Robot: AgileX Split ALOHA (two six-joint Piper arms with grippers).
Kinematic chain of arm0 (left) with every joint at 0, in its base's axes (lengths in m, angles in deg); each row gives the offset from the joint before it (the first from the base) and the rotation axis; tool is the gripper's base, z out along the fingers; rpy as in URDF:
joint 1: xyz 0 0 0.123 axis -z
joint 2: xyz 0 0 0 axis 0.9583 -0.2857 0
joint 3: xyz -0.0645 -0.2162 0.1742 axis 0.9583 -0.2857 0
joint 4: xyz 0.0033 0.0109 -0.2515 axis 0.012 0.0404 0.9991
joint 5: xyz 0 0 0 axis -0.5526 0.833 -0.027
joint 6: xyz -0.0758 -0.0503 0 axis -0.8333 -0.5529 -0.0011
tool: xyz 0 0 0 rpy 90.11 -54.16 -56.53
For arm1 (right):
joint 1: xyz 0 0 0.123 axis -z
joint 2: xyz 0 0 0 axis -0.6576 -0.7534 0
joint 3: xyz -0.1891 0.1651 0.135 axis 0.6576 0.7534 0
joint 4: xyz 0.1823 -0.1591 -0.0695 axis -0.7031 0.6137 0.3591
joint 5: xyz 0 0 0 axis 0.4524 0.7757 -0.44
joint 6: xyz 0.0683 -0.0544 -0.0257 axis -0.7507 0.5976 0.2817
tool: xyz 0 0 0 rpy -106.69 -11.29 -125.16
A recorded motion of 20 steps. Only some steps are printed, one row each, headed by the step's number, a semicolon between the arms.
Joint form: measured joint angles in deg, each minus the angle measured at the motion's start. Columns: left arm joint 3, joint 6, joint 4, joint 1, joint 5, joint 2; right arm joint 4, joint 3, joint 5, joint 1, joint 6, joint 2.
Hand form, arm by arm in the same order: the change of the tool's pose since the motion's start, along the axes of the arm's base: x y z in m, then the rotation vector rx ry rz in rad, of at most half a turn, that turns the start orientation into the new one. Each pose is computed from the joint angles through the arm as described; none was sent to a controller.
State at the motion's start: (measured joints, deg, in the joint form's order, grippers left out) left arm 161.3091 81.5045 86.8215 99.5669 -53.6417 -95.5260; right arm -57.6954 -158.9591 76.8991 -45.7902 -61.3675 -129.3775
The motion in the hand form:
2: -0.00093 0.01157 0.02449 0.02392 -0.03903 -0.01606; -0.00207 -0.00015 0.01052 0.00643 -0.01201 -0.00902
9: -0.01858 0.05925 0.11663 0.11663 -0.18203 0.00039; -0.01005 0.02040 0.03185 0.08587 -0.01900 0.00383
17: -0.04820 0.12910 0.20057 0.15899 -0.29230 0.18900; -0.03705 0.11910 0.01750 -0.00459 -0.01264 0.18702
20: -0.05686 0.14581 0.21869 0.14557 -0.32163 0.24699; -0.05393 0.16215 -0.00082 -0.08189 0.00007 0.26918
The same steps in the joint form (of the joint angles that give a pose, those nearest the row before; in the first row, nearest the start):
2: 0.19 -1.28 -3.90 -1.12 2.05 3.21; 0.00 0.01 0.06 0.00 -0.71 1.11
9: 0.38 -7.70 -17.41 -4.96 8.41 16.13; -3.52 0.02 0.06 -1.76 -2.94 3.08
17: 0.38 -16.55 -26.96 -11.93 12.91 29.02; 1.75 0.00 -0.04 -13.29 -2.94 1.96
20: 0.38 -18.08 -27.51 -14.03 13.17 31.85; 5.94 0.44 -0.04 -18.74 -3.03 0.56

